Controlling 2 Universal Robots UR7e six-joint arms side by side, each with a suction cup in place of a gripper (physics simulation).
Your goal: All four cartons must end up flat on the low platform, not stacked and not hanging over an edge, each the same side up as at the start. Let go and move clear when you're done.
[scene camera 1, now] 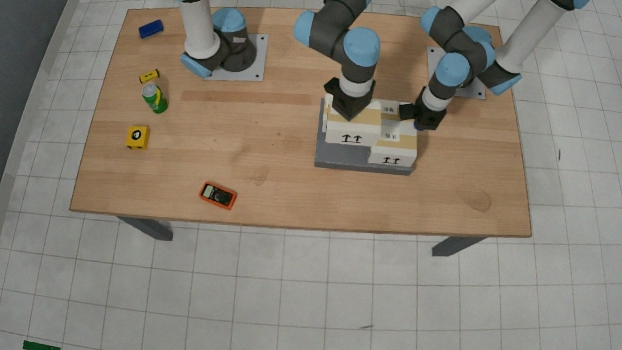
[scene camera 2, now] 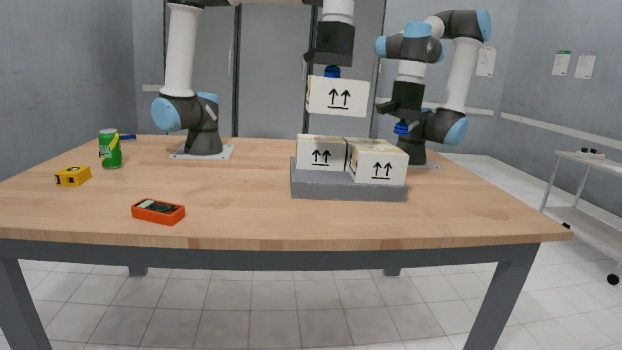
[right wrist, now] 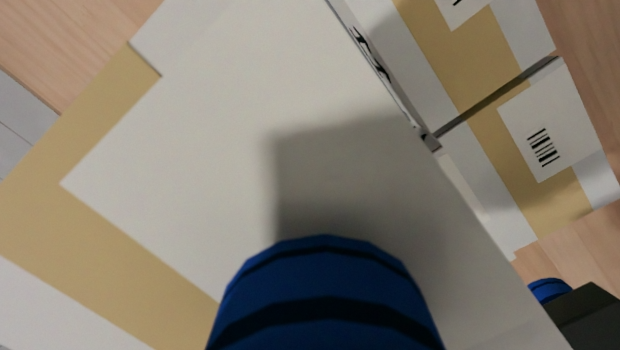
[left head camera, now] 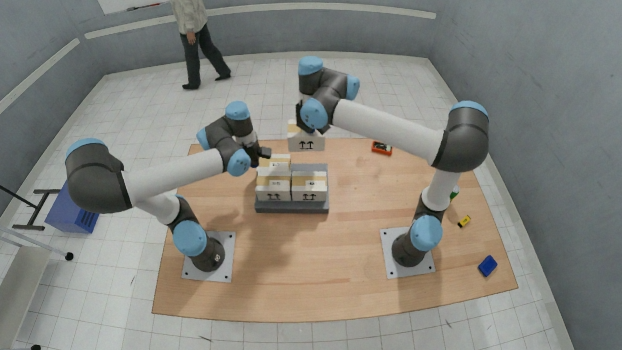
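Pixels of known places: left hand, its tool point: [scene camera 2: 400, 133] [right wrist: 542, 296]; right hand, its tool point: [right wrist: 320, 261]; left arm's base, origin of its link: [scene camera 2: 408, 160] [left head camera: 208, 255]; right arm's base, origin of its link: [scene camera 1: 236, 56] [scene camera 2: 203, 150] [left head camera: 407, 250].
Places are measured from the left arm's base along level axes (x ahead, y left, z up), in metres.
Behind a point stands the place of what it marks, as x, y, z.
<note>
My right gripper [scene camera 2: 332, 71] [right wrist: 325, 295] is shut on a carton [left head camera: 306, 142] @(0.359, -0.421, 0.285) [scene camera 1: 352, 132] @(0.455, -0.424, 0.308) [scene camera 2: 338, 97] @(0.455, -0.423, 0.272) [right wrist: 225, 125] @(0.381, -0.475, 0.317), held in the air above the other cartons' level, arrows pointing up. Three cartons sit upright on the low grey platform [left head camera: 292, 207] @(0.208, -0.360, 0.048) [scene camera 1: 345, 157] @(0.417, -0.422, 0.048) [scene camera 2: 345, 192] @(0.443, -0.376, 0.024): front left [left head camera: 273, 187] @(0.256, -0.286, 0.133), front right [left head camera: 309, 187] @(0.254, -0.431, 0.133) [scene camera 2: 321, 152] @(0.334, -0.433, 0.102) and rear left [left head camera: 275, 163] @(0.376, -0.287, 0.135) [scene camera 1: 393, 154] @(0.431, -0.280, 0.132) [scene camera 2: 381, 162] @(0.432, -0.284, 0.109) in the head view. The platform's rear right part is bare. My left gripper [left head camera: 254, 161] @(0.344, -0.205, 0.175) [scene camera 1: 419, 128] @(0.344, -0.205, 0.175) [scene camera 2: 401, 128] [right wrist: 549, 289] is open, its cup free beside and above the rear-left carton.
On the wooden table [left head camera: 300, 290] @(-0.135, -0.390, 0.000) [scene camera 1: 280, 200] @(0.563, -0.621, 0.000) [scene camera 2: 250, 220] @(0.569, -0.617, 0.000) are an orange multimeter [left head camera: 382, 148] @(0.556, -0.822, 0.025) [scene camera 1: 218, 195] @(0.572, -0.819, 0.029) [scene camera 2: 158, 211] @(0.593, -0.815, 0.025), a green can [scene camera 1: 155, 98] @(0.269, -1.080, 0.104) [scene camera 2: 110, 149] @(0.274, -1.087, 0.069), a yellow tape measure [scene camera 1: 137, 137] @(0.389, -1.145, 0.037) [scene camera 2: 73, 175] @(0.419, -1.126, 0.032) and a blue item [left head camera: 487, 266] @(-0.119, -1.226, 0.020) [scene camera 1: 151, 29] @(-0.107, -1.228, 0.020). A person [left head camera: 197, 42] stands beyond the table.
</note>
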